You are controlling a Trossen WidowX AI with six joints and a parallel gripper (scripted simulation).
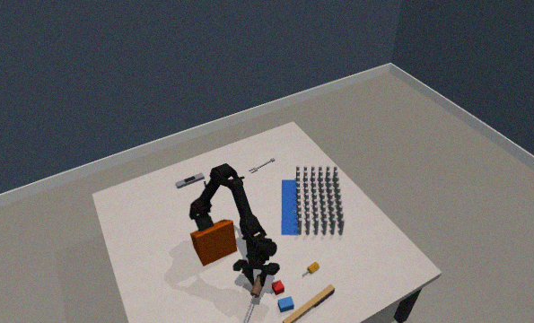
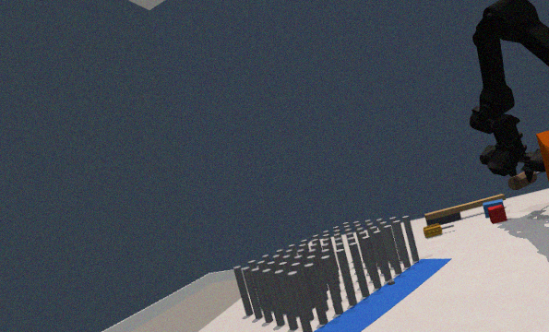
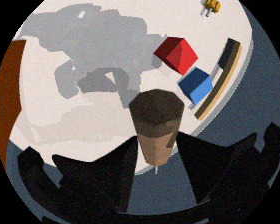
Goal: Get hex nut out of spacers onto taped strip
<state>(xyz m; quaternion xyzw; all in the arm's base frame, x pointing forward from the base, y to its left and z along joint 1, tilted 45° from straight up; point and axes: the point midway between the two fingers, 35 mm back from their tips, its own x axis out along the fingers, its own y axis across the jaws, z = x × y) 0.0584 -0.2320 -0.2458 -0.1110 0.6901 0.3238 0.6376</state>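
The red cube lies 9 cm ahead of my gripper tip, 2 cm to the right of it and 8 cm below it. Round my gripper tip: hook tool: 8 cm behind, 6 cm to the right; then blue cube: 7 cm ahead, 10 cm to the right, 8 cm below; then yellow-handled tool: 27 cm ahead, 2 cm to the right, 8 cm below.
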